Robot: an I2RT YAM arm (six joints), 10 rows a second.
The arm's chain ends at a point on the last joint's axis. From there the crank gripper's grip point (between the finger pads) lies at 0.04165 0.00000 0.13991 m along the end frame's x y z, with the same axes.
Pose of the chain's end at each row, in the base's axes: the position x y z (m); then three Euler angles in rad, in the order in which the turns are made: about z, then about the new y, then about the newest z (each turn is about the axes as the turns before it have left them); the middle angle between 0 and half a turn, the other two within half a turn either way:
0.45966 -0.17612 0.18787 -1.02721 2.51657 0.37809
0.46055 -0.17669 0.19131 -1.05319 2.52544 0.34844
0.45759 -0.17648 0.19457 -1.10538 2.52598 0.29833
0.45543 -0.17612 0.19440 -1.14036 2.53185 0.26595
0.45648 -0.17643 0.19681 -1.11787 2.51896 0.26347
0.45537 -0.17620 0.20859 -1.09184 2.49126 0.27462
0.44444 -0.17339 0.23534 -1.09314 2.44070 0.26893
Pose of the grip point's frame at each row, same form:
0.49892 -0.21137 0.05176 -1.02721 2.51657 0.37809
0.49711 -0.21215 0.05451 -1.05319 2.52544 0.34844
0.49020 -0.21414 0.05736 -1.10538 2.52598 0.29833
0.48506 -0.21443 0.05669 -1.14036 2.53185 0.26595
0.48764 -0.21568 0.05970 -1.11787 2.51896 0.26347
0.48973 -0.21786 0.07297 -1.09184 2.49126 0.27462
0.48164 -0.22118 0.10252 -1.09314 2.44070 0.26893

